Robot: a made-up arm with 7 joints.
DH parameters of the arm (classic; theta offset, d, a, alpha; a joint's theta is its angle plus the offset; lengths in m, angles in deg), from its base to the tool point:
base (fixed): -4.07 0 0 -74.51
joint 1: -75.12 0.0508 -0.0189 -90
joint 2: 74 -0.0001 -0.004 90
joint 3: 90 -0.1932 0.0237 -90
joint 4: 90 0.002 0.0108 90
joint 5: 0 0.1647 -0.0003 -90
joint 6: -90 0 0.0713 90
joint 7: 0 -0.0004 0 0
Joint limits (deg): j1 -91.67..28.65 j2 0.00..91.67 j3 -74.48..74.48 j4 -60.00..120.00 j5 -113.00..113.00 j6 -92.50..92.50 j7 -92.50..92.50
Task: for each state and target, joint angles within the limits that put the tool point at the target. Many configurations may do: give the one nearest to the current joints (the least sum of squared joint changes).
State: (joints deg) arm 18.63 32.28 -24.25 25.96 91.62 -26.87 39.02
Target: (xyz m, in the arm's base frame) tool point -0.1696 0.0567 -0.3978
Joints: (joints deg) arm 18.76 6.56 -28.17 70.90 94.95 -8.76 39.02
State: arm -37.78 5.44 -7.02 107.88 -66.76 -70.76 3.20
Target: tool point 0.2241 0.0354 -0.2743
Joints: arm -28.31 0.00 -19.11 57.98 -49.63 -92.50 3.20
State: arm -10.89 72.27 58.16 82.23 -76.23 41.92 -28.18
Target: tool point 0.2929 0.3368 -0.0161
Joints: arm -55.46 58.14 43.55 54.95 -84.95 53.65 -28.18
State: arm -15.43 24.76 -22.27 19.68 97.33 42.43 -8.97
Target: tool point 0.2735 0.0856 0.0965
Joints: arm -59.18 37.98 -7.29 -13.79 104.17 45.18 -8.97
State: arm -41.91 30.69 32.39 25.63 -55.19 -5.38 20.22
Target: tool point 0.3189 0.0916 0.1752
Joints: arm -82.14 25.00 13.75 6.77 -54.68 -4.06 20.22
